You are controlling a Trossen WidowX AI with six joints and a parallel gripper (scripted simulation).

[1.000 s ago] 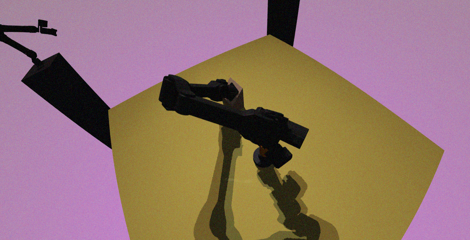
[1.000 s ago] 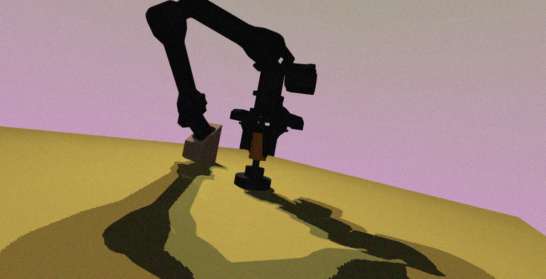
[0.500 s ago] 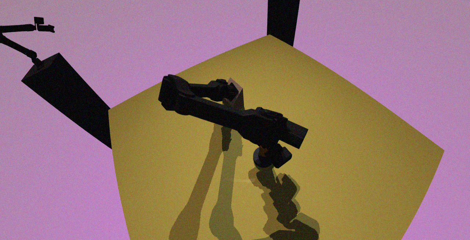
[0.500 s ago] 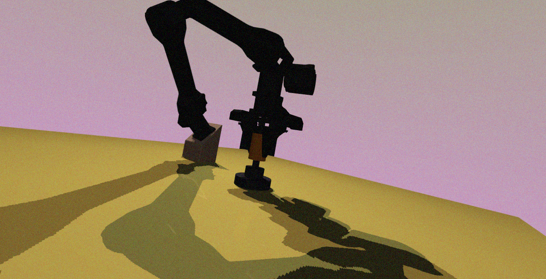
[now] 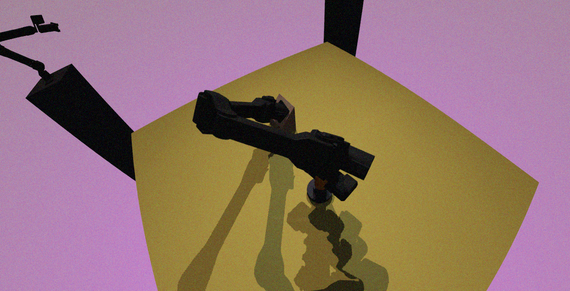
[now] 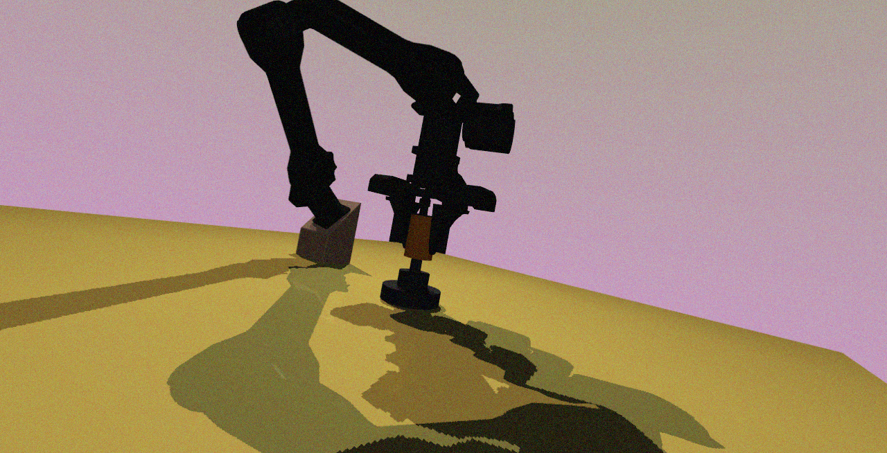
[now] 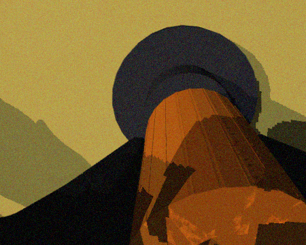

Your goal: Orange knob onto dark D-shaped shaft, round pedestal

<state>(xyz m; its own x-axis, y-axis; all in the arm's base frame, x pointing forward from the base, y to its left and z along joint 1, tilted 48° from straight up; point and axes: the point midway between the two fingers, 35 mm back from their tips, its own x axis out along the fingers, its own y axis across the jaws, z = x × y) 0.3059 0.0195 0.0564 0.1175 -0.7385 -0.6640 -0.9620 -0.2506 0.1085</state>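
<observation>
Right now my gripper tip is 2 cm below the orange knob. The rest, counted from my gripper tip: dark pedestal: 4 cm below.
</observation>
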